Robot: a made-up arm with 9 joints. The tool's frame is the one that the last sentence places.
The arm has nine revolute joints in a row. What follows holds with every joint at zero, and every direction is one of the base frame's.
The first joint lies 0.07 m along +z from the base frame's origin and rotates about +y.
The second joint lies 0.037 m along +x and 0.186 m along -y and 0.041 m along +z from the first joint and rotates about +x.
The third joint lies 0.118 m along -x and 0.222 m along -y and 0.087 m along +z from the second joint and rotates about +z.
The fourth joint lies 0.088 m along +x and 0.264 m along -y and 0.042 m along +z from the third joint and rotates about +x.
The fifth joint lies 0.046 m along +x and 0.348 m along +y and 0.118 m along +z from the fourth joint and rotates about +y.
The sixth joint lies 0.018 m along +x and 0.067 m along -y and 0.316 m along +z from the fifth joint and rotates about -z.
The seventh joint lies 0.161 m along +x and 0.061 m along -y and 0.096 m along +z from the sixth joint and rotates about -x.
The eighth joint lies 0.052 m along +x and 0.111 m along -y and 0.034 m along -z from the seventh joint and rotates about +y.
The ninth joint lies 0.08 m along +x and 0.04 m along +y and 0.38 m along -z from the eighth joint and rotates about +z.
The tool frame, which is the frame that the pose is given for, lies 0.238 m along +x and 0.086 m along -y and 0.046 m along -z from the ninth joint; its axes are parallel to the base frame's.
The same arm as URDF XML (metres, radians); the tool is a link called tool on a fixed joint. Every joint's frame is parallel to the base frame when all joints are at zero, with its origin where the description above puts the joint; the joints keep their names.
<robot name="arm">
  <joint name="tool_fixed" type="fixed">
    <parent link="link9"/>
    <child link="tool"/>
    <origin xyz="0.238 -0.086 -0.046" rpy="0 0 0"/>
  </joint>
  <joint name="joint 9" type="continuous">
    <parent link="link8"/>
    <child link="link9"/>
    <origin xyz="0.08 0.04 -0.38" rpy="0 0 0"/>
    <axis xyz="0 0 1"/>
  </joint>
  <joint name="joint 8" type="continuous">
    <parent link="link7"/>
    <child link="link8"/>
    <origin xyz="0.052 -0.111 -0.034" rpy="0 0 0"/>
    <axis xyz="0 1 0"/>
  </joint>
  <joint name="joint 7" type="continuous">
    <parent link="link6"/>
    <child link="link7"/>
    <origin xyz="0.161 -0.061 0.096" rpy="0 0 0"/>
    <axis xyz="-1 0 0"/>
  </joint>
  <joint name="joint 6" type="continuous">
    <parent link="link5"/>
    <child link="link6"/>
    <origin xyz="0.018 -0.067 0.316" rpy="0 0 0"/>
    <axis xyz="0 0 -1"/>
  </joint>
  <joint name="joint 5" type="continuous">
    <parent link="link4"/>
    <child link="link5"/>
    <origin xyz="0.046 0.348 0.118" rpy="0 0 0"/>
    <axis xyz="0 1 0"/>
  </joint>
  <joint name="joint 4" type="continuous">
    <parent link="link3"/>
    <child link="link4"/>
    <origin xyz="0.088 -0.264 0.042" rpy="0 0 0"/>
    <axis xyz="1 0 0"/>
  </joint>
  <joint name="joint 3" type="continuous">
    <parent link="link2"/>
    <child link="link3"/>
    <origin xyz="-0.118 -0.222 0.087" rpy="0 0 0"/>
    <axis xyz="0 0 1"/>
  </joint>
  <joint name="joint 2" type="continuous">
    <parent link="link1"/>
    <child link="link2"/>
    <origin xyz="0.037 -0.186 0.041" rpy="0 0 0"/>
    <axis xyz="1 0 0"/>
  </joint>
  <joint name="joint 1" type="continuous">
    <parent link="base_link"/>
    <child link="link1"/>
    <origin xyz="0 0 0.07" rpy="0 0 0"/>
    <axis xyz="0 1 0"/>
  </joint>
  <link name="base_link"/>
  <link name="link1"/>
  <link name="link2"/>
  <link name="link3"/>
  <link name="link4"/>
  <link name="link5"/>
  <link name="link6"/>
  <link name="link7"/>
  <link name="link8"/>
  <link name="link9"/>
  <link name="tool"/>
</robot>

